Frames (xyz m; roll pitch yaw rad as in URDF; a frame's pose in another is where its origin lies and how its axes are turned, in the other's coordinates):
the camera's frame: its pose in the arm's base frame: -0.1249 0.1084 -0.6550 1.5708 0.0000 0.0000
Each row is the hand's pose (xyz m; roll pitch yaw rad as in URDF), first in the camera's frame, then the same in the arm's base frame.
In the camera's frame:
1: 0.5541 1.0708 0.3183 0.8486 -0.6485 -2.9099
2: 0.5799 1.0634 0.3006 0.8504 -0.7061 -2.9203
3: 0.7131 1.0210 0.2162 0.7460 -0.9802 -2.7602
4: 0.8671 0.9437 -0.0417 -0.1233 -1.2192 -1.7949
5: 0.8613 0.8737 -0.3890 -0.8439 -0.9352 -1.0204
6: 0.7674 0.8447 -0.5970 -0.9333 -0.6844 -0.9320
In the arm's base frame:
1: 0.4292 -0.2099 0.4158 -0.5807 0.1840 -2.4800
2: 0.4550 -0.1922 0.4084 -0.5754 0.1678 -2.4233
3: 0.5882 -0.1078 0.3660 -0.5033 0.2088 -2.1274
4: 0.7422 0.1501 0.2887 -0.3615 0.3424 -1.6521
5: 0.7364 0.4974 0.2187 -0.1924 0.5305 -1.2025
6: 0.6425 0.7054 0.1897 -0.0677 0.6713 -0.9398

